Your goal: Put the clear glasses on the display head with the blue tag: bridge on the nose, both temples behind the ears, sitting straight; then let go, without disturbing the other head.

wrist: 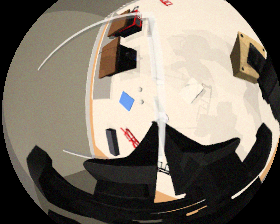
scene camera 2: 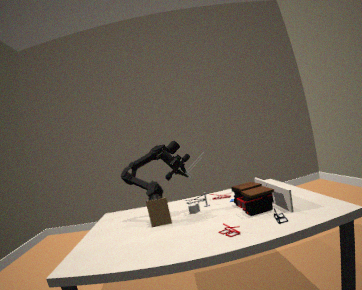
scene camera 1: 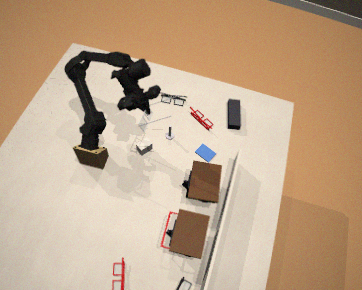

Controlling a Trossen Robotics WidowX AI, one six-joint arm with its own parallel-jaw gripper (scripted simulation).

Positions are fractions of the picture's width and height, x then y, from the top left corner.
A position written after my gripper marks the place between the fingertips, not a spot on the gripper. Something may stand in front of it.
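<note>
Visible: my gripper (scene camera 1: 0.41,0.39), present also in the wrist view (wrist: 0.56,0.56). A white panel (wrist: 0.36,0.39) and a display head (wrist: 0.41,0.27) are visible too.
</note>
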